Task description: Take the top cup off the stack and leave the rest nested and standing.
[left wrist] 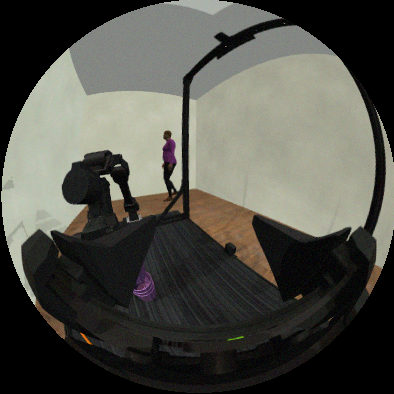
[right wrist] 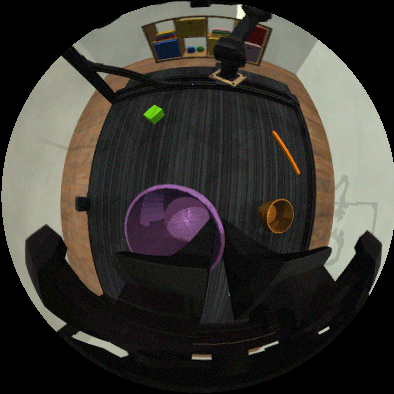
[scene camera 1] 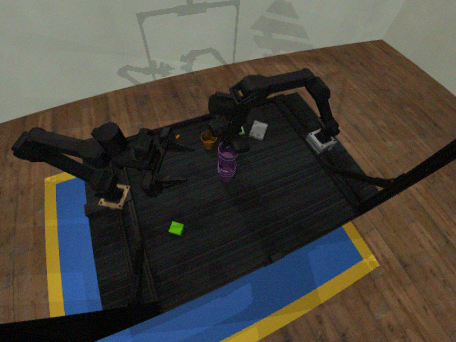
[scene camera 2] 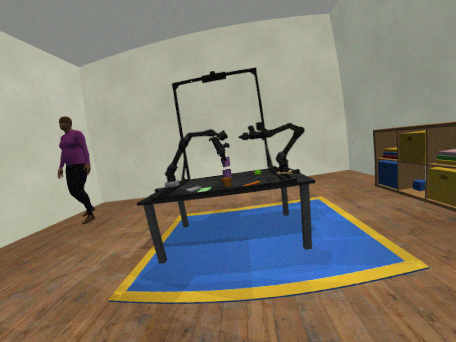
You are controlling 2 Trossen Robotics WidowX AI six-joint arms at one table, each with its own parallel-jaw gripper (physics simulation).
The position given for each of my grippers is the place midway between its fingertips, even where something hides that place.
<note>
My left gripper (scene camera 1: 191, 164) is open, holding nothing. An orange cup (right wrist: 277, 215) rests on the table. Also in view: my right gripper (right wrist: 216, 222).
My left gripper shows as well in the left wrist view (left wrist: 205, 220). The left wrist view misses the orange cup, which is hidden by my left gripper.
</note>
